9 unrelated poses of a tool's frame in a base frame.
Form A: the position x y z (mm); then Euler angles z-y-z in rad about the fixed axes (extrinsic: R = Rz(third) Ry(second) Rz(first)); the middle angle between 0 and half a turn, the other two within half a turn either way.
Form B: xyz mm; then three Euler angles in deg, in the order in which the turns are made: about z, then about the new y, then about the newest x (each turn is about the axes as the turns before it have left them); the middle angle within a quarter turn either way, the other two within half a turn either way. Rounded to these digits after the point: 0 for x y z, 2 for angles.
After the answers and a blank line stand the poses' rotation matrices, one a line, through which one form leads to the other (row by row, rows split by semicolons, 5 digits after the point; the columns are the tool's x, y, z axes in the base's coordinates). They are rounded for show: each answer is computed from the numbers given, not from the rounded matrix.
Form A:
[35, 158, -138, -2.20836, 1.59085, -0.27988]
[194, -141, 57, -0.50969, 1.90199, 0.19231]
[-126, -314, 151, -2.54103, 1.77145, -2.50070]
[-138, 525, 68, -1.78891, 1.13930, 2.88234]
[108, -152, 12, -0.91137, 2.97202, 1.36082]
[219, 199, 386, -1.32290, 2.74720, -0.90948]
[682, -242, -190, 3.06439, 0.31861, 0.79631]
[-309, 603, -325, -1.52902, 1.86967, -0.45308]
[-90, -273, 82, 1.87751, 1.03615, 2.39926]
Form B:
[35, 158, -138, -105.18, -36.52, -91.43]
[194, -141, 57, -109.17, 55.63, -125.17]
[-126, -314, 151, 142.94, -53.95, -109.79]
[-138, 525, 68, 69.85, -11.34, -64.75]
[108, -152, 12, -49.41, 5.93, -172.29]
[219, 199, 386, -155.26, 5.41, -158.03]
[682, -242, -190, -139.03, -18.20, 1.46]
[-309, 603, -325, -116.66, 2.29, -107.14]
[-90, -273, 82, -123.37, -15.06, 58.15]

-0.21050 -0.17992 0.96090; -0.77558 -0.56763 -0.27618; 0.59512 -0.80339 -0.02005
-0.18536 -0.32256 0.92822; -0.53316 0.82648 0.18074; -0.82546 -0.46139 -0.32517
-0.46969 -0.40301 -0.78548; 0.35465 0.72865 -0.58592; 0.80847 -0.55377 -0.19931
0.33776 -0.33920 -0.87799; 0.92048 0.31383 0.23286; 0.19655 -0.88682 0.41823
0.64711 -0.76158 0.03518; -0.75535 -0.63420 0.16505; -0.10339 -0.13338 -0.98566
-0.90418 -0.35604 0.23599; -0.41661 0.85702 -0.30324; -0.09428 -0.37250 -0.92323
-0.71730 0.66143 0.21907; -0.62285 -0.74962 0.22390; 0.31231 0.02416 0.94967
-0.44841 -0.24622 0.85924; -0.89294 0.16633 -0.41833; -0.03991 -0.95483 -0.29444
-0.53109 0.56206 -0.63406; -0.80650 -0.10589 0.58167; 0.25979 0.82029 0.50954

